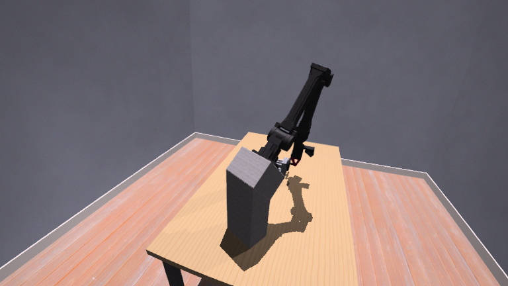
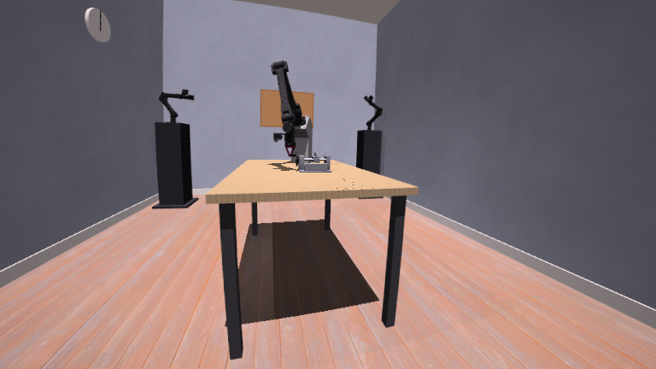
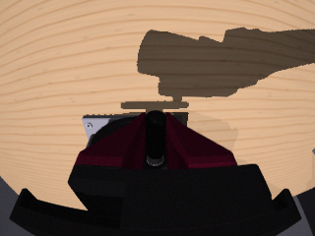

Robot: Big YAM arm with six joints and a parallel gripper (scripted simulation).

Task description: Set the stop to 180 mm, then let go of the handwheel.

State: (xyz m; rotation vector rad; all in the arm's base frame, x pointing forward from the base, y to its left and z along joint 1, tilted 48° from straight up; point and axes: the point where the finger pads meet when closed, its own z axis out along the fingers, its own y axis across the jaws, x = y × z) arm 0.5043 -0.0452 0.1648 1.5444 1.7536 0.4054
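The black handwheel handle is 1 cm to the left of my hand.
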